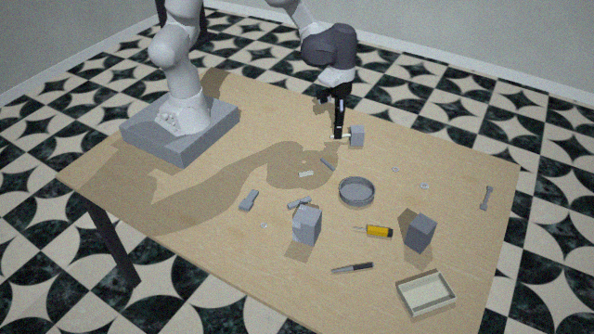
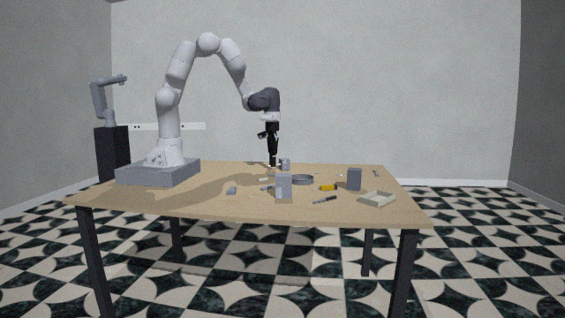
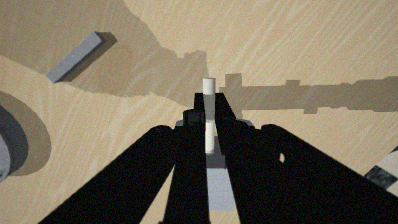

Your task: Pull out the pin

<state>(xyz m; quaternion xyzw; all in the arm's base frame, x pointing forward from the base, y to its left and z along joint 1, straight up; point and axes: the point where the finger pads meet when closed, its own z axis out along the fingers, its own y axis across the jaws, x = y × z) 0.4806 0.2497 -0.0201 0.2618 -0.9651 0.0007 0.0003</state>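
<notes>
Right now my hand is 10 mm short of the cream pin, 10 mm to the right of it and 30 mm above it. Round my hand: round grey dish: 180 mm ahead, 210 mm to the right, 40 mm below; short grey bar: 30 mm ahead, 140 mm to the right, 50 mm below; small grey block: 60 mm ahead, 30 mm to the left, 30 mm below.
</notes>
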